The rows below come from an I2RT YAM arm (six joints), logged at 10 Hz.
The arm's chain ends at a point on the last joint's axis. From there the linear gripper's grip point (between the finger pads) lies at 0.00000 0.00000 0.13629 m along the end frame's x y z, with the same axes.
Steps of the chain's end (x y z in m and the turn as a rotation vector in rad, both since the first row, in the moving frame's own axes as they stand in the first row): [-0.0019, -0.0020, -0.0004, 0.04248, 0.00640, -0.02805]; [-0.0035, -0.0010, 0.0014, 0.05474, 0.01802, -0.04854]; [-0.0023, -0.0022, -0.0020, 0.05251, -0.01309, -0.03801]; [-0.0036, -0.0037, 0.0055, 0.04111, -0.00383, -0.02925]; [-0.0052, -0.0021, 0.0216, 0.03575, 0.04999, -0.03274]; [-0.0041, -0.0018, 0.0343, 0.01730, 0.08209, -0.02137]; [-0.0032, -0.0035, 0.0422, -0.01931, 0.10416, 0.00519]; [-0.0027, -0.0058, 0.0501, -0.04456, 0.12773, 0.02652]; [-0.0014, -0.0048, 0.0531, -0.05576, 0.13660, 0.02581]
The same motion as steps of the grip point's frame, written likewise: [-0.0011, -0.0078, -0.0005, 0.04248, 0.00640, -0.02805]; [-0.0012, -0.0085, 0.0012, 0.05474, 0.01802, -0.04854]; [-0.0042, -0.0093, -0.0022, 0.05251, -0.01309, -0.03801]; [-0.0042, -0.0093, 0.0054, 0.04111, -0.00383, -0.02925]; [0.0015, -0.0071, 0.0213, 0.03575, 0.04999, -0.03274]; [0.0070, -0.0043, 0.0338, 0.01730, 0.08209, -0.02137]; [0.0110, -0.0008, 0.0414, -0.01931, 0.10416, 0.00519]; [0.0146, 0.0005, 0.0489, -0.04456, 0.12773, 0.02652]; [0.0170, 0.0030, 0.0516, -0.05576, 0.13660, 0.02581]
